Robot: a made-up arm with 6 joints.
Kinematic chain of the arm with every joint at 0, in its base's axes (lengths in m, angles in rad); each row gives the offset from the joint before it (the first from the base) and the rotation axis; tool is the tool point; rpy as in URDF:
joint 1: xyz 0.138 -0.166 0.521 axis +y
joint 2: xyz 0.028 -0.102 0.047 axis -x
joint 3: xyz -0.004 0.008 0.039 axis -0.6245 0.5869 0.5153
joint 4: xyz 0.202 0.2 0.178 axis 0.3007 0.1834 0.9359
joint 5: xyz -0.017 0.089 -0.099 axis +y
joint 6: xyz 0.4 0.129 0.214 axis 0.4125 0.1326 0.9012
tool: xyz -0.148 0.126 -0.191 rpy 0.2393 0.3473 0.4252
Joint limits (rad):
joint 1: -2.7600..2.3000
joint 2: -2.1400..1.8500
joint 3: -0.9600..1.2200
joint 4: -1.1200..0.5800
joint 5: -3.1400..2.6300
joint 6: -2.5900..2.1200
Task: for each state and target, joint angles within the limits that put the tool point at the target. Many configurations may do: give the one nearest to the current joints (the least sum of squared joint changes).
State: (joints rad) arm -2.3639 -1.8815 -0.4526 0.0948 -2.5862 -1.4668
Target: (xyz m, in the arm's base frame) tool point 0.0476 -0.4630 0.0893
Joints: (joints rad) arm -2.2390 -1.5131 -0.4767 0.3807 -3.1400 -1.6949
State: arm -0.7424 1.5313 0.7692 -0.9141 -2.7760 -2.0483
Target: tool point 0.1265 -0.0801 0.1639
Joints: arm -0.8352 1.4171 0.7083 -0.1342 -3.0227 -2.5900
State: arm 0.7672 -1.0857 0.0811 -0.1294 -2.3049 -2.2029
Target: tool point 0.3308 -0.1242 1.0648
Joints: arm 0.6360 -0.7220 0.2225 -0.2216 -2.6977 -2.2911
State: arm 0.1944 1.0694 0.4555 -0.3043 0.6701 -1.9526
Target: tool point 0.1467 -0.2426 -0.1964
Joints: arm 0.6352 0.9715 0.4587 0.0809 0.2568 -1.6760
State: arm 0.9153 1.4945 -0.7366 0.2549 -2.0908 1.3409
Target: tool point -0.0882 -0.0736 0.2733
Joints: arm 0.8698 1.8500 -0.4526 0.1105 -2.2709 1.2692
